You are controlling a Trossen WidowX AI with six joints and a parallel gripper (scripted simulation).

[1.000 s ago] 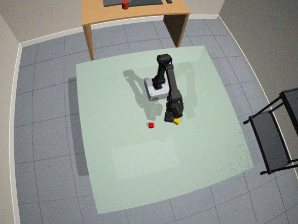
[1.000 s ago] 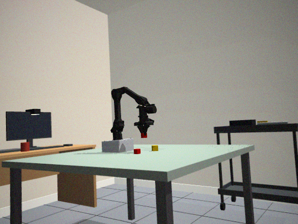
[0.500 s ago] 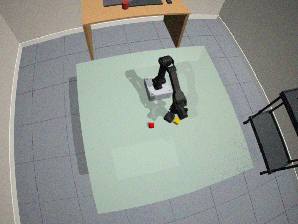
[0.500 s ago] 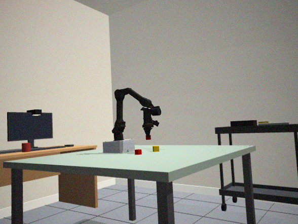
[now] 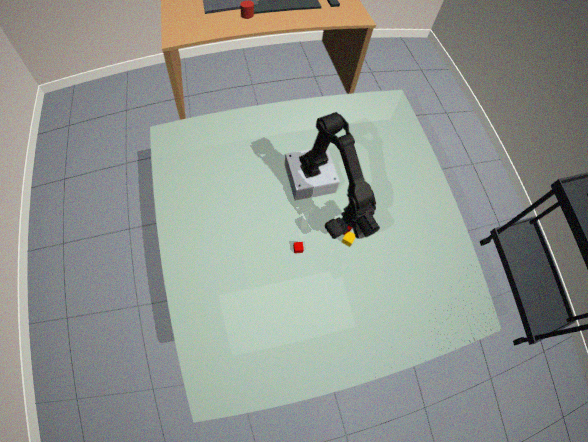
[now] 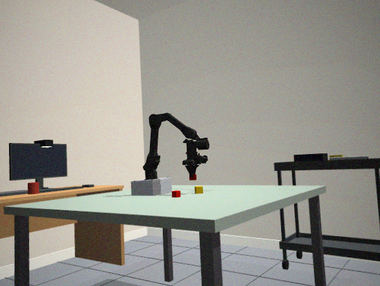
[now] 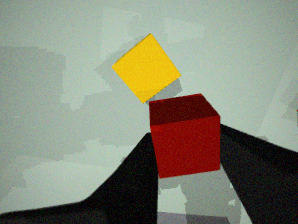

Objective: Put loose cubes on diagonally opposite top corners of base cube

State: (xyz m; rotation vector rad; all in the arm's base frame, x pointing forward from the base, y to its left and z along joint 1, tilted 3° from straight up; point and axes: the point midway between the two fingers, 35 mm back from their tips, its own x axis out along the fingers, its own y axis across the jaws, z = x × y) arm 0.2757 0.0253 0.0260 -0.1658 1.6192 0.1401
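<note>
My gripper tip is now 80 mm above the yellow base cube, 20 mm to the right of it and 20 mm short of it.
</note>
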